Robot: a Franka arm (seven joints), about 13 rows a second.
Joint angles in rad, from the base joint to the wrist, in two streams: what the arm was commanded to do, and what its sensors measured. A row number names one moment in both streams.
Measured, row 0:
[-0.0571, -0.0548, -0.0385, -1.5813, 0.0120, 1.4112, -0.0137]
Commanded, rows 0 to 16:
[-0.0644, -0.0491, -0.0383, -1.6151, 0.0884, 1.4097, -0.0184]
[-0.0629, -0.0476, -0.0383, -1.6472, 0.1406, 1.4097, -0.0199]
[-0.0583, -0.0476, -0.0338, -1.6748, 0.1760, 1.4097, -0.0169]
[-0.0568, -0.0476, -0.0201, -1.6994, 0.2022, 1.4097, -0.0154]
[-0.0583, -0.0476, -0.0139, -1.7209, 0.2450, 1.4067, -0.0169]
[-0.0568, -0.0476, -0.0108, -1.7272, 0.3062, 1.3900, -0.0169]
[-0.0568, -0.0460, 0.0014, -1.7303, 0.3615, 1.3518, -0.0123]
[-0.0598, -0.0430, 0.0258, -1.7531, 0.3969, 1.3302, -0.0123]
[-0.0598, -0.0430, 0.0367, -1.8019, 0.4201, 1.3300, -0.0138]
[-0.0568, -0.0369, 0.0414, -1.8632, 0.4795, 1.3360, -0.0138]
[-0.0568, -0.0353, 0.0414, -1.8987, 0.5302, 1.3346, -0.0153]
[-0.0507, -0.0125, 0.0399, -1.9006, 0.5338, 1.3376, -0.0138]
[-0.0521, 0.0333, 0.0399, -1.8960, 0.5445, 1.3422, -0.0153]
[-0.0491, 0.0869, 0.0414, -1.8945, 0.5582, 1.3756, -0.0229]
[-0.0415, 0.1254, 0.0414, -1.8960, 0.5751, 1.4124, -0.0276]
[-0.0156, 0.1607, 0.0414, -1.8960, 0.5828, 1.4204, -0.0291]
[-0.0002, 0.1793, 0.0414, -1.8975, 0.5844, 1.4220, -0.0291]
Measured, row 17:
[-0.0386, 0.1299, 0.0467, -1.9066, 0.5538, 1.4152, -0.0247]
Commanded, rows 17 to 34:
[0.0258, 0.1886, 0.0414, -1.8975, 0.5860, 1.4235, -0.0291]
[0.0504, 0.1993, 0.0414, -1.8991, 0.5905, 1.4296, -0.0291]
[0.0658, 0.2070, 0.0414, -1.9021, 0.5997, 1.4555, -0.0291]
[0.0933, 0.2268, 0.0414, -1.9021, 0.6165, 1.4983, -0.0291]
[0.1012, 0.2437, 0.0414, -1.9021, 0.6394, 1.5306, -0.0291]
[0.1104, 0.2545, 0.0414, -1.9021, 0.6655, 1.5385, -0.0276]
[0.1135, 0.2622, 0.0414, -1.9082, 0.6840, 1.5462, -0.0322]
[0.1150, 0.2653, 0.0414, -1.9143, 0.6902, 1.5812, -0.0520]
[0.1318, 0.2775, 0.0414, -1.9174, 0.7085, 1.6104, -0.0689]
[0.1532, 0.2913, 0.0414, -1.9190, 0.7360, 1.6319, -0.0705]
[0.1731, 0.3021, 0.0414, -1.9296, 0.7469, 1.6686, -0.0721]
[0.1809, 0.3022, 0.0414, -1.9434, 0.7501, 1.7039, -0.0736]
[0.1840, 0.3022, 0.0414, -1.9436, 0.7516, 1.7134, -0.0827]
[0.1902, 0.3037, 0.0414, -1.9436, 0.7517, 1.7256, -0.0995]
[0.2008, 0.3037, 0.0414, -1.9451, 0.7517, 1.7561, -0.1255]
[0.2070, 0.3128, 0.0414, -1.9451, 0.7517, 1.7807, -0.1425]
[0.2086, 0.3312, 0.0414, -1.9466, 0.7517, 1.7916, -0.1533]
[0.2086, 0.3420, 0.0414, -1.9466, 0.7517, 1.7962, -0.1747]
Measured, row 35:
[0.1974, 0.3242, 0.0504, -1.9340, 0.7237, 1.7745, -0.1241]
